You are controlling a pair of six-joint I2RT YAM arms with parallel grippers.
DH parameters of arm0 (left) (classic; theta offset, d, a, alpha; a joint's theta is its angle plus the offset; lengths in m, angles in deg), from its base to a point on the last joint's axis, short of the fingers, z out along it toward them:
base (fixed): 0 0 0 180
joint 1: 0 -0.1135 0.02 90
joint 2: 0 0 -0.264 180
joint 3: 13.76 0 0.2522 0
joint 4: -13.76 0 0.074 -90
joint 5: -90 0 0 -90
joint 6: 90 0.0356 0 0
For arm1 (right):
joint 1: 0 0.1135 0.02 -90
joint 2: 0 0 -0.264 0
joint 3: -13.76 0 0.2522 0
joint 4: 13.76 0 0.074 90
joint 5: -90 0 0 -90
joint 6: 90 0.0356 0 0
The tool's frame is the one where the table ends.
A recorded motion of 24 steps. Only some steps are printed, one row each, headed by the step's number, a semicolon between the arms.
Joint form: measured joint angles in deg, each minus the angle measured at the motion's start. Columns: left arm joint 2, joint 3, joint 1, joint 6, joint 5, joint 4; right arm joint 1, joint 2, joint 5, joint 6, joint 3, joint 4.
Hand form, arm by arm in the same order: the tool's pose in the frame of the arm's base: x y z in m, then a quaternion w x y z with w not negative. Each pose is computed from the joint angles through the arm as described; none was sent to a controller.
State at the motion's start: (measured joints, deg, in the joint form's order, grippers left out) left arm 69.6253 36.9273 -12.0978 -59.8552 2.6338 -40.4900; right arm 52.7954 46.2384 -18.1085 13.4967 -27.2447 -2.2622
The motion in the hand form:
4: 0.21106 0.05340 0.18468 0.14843 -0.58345 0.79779 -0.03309; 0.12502 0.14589 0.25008 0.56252 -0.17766 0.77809 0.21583
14: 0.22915 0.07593 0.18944 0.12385 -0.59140 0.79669 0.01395; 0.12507 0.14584 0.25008 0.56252 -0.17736 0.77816 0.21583
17: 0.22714 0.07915 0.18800 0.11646 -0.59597 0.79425 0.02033; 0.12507 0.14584 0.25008 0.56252 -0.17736 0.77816 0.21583
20: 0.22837 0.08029 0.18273 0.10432 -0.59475 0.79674 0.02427; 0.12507 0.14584 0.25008 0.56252 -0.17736 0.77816 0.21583
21: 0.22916 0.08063 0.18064 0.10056 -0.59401 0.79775 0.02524; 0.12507 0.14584 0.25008 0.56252 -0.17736 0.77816 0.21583
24: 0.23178 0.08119 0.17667 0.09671 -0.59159 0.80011 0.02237; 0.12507 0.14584 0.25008 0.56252 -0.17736 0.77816 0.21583
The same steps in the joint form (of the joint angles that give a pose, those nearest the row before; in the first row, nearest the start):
4: 3.91 4.98 -1.62 1.66 0.33 -0.64; -0.09 0.00 0.00 -0.02 0.00 0.02
14: 10.99 11.93 -5.33 4.81 3.50 -4.79; -0.11 0.00 0.00 0.00 0.00 0.02
17: 11.30 11.93 -6.16 5.03 3.80 -5.47; -0.11 0.00 0.00 0.00 0.00 0.02
20: 12.65 11.93 -6.34 5.40 3.74 -5.55; -0.11 0.00 0.00 0.00 0.00 0.02
21: 13.20 11.93 -6.36 5.53 3.69 -5.44; -0.11 0.00 0.00 0.00 0.00 0.02
24: 14.27 11.93 -6.36 5.86 3.21 -4.68; -0.11 0.00 0.00 0.00 0.00 0.02

